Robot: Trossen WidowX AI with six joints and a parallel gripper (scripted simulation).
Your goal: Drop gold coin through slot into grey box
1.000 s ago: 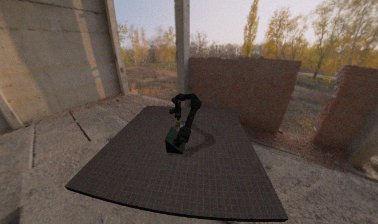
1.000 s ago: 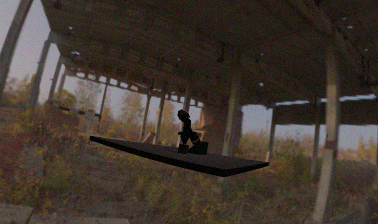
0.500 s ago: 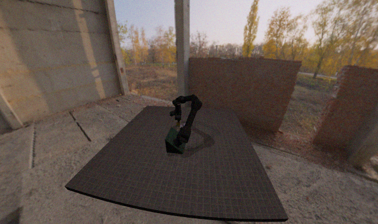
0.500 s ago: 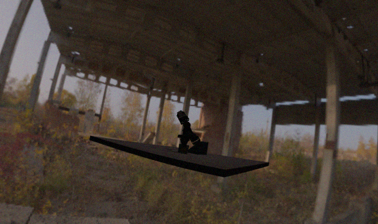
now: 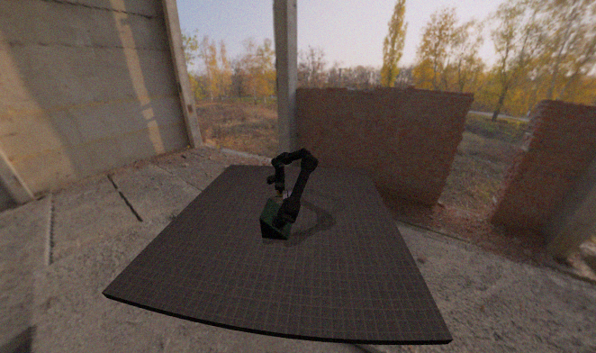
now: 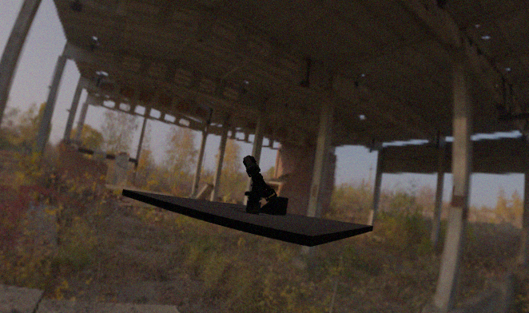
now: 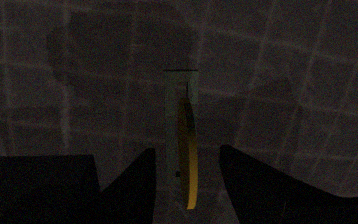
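Now: gripper tip right at the gold coin.
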